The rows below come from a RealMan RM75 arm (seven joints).
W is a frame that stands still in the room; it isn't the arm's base.
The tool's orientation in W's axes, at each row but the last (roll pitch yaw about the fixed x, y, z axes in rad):
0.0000, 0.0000, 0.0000
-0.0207, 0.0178, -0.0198
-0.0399, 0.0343, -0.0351
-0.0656, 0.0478, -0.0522
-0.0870, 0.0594, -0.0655
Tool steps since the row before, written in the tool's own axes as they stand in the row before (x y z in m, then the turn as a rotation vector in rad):
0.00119, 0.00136, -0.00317, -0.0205, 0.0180, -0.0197
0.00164, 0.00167, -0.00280, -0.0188, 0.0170, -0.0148
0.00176, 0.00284, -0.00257, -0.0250, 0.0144, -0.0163
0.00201, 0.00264, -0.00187, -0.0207, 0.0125, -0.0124
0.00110, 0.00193, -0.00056, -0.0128, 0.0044, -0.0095
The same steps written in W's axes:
0.00119, 0.00136, -0.00317, -0.0205, 0.0180, -0.0197
0.00162, 0.00158, -0.00286, -0.0187, 0.0171, -0.0148
0.00176, 0.00268, -0.00274, -0.0251, 0.0146, -0.0160
0.00204, 0.00241, -0.00213, -0.0207, 0.0128, -0.0122
0.00118, 0.00180, -0.00079, -0.0131, 0.0044, -0.0091

